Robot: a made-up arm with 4 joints.
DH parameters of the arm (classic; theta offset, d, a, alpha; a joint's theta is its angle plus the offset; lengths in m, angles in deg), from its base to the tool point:
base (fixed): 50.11 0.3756 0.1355 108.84
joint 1: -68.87 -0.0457 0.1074 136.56
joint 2: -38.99 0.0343 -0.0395 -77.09
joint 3: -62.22 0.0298 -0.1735 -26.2
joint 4: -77.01 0 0.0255 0
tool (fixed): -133.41 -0.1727 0 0
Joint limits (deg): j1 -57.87..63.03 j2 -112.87..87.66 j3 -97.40..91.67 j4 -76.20..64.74
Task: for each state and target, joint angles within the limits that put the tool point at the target. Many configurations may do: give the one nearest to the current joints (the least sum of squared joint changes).
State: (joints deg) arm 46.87 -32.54 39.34 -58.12
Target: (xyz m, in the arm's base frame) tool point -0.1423 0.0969 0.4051
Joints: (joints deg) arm 51.64 11.62 75.58 -50.03
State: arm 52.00 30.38 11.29 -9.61
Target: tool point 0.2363 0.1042 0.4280
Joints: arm 21.09 0.29 -43.57 -33.82
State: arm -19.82 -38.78 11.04 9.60
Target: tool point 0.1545 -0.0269 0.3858
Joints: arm -25.16 -30.70 2.19 8.66
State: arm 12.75 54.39 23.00 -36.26
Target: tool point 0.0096 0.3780 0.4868
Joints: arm 1.56 87.30 44.56 -36.26
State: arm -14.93 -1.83 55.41 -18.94
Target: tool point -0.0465 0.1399 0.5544
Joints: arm -20.35 15.40 72.15 -22.44
